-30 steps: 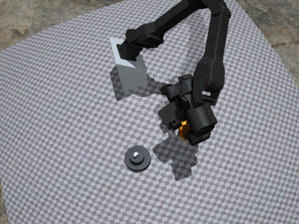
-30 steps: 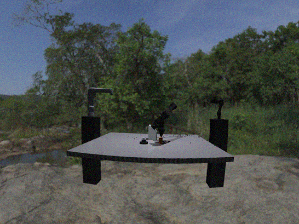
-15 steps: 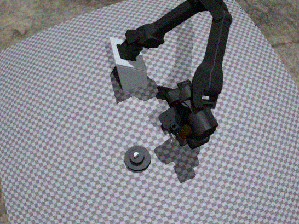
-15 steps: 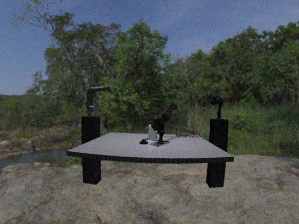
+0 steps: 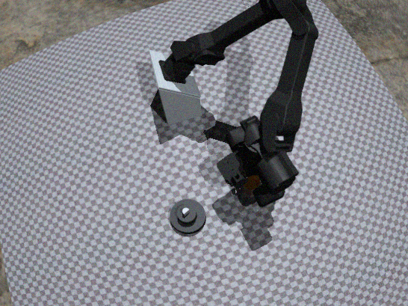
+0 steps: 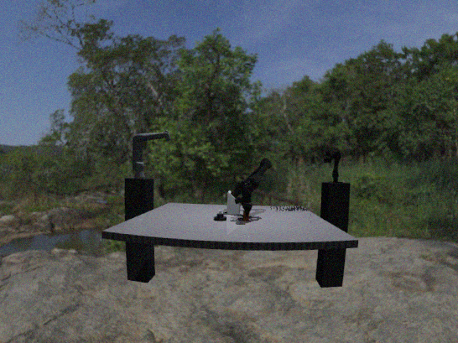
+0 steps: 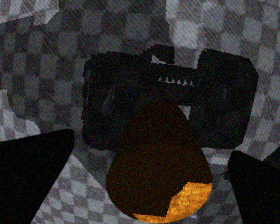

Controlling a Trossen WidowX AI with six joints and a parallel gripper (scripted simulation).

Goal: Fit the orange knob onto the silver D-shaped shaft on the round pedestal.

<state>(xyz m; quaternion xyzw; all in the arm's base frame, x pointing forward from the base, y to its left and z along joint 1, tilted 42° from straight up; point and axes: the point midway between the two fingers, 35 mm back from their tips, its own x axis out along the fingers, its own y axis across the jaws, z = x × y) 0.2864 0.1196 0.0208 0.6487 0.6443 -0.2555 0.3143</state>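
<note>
Right now the orange knob is 20 mm above my gripper tip. Also, from my gripper tip: round dark pedestal: 170 mm to the right, 30 mm ahead.
</note>
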